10 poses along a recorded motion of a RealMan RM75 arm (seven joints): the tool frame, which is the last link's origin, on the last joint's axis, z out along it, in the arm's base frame.
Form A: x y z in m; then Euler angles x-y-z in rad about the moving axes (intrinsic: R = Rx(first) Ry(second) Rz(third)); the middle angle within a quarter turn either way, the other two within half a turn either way.
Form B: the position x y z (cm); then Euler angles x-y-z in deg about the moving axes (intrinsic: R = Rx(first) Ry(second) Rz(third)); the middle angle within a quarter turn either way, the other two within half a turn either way. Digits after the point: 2 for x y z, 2 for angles.
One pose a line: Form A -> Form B
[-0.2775, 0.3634, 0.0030, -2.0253, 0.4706, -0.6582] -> [-27.75, 36.34, 0.30, -116.04, 26.96, -37.71]
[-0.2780, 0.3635, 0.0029, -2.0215, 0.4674, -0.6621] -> [-27.80, 36.35, 0.29, -115.82, 26.78, -37.94]
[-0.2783, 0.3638, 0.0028, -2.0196, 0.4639, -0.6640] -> [-27.83, 36.38, 0.28, -115.71, 26.58, -38.04]
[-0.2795, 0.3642, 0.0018, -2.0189, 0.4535, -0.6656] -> [-27.95, 36.42, 0.18, -115.67, 25.98, -38.14]
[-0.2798, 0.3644, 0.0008, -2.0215, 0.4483, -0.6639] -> [-27.98, 36.44, 0.08, -115.82, 25.69, -38.04]
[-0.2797, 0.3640, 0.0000, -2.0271, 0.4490, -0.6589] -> [-27.97, 36.40, 0.00, -116.14, 25.73, -37.75]
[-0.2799, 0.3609, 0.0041, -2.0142, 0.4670, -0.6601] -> [-27.99, 36.09, 0.41, -115.41, 26.76, -37.82]
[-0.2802, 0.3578, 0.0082, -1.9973, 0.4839, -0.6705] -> [-28.02, 35.78, 0.82, -114.44, 27.73, -38.42]
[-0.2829, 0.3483, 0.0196, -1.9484, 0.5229, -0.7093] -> [-28.29, 34.83, 1.96, -111.64, 29.96, -40.64]
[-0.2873, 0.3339, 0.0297, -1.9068, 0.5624, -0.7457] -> [-28.73, 33.39, 2.97, -109.25, 32.22, -42.73]
